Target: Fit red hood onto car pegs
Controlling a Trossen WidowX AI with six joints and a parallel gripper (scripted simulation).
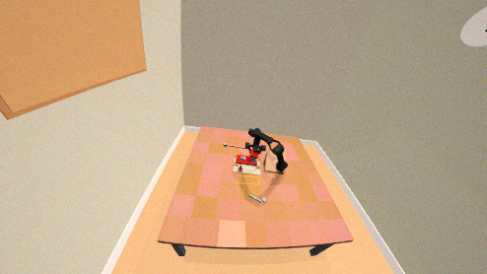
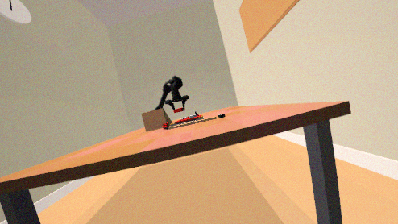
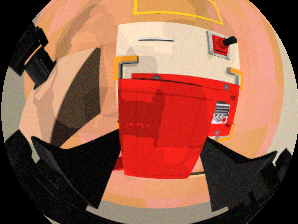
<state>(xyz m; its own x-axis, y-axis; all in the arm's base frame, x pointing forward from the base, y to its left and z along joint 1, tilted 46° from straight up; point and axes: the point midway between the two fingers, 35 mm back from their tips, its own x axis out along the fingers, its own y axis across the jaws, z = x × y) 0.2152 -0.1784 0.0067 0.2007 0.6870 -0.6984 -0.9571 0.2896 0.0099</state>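
Now: the engine 90 mm ahead of my gripper tip, 10 mm to the right of it and 80 mm below it. Also, from my gripper tip: pale jig: 60 mm ahead, 20 mm to the left, 90 mm below; then red hood: 10 mm above; then grey bolt-like part: 50 mm ahead, 410 mm to the left, 90 mm below.
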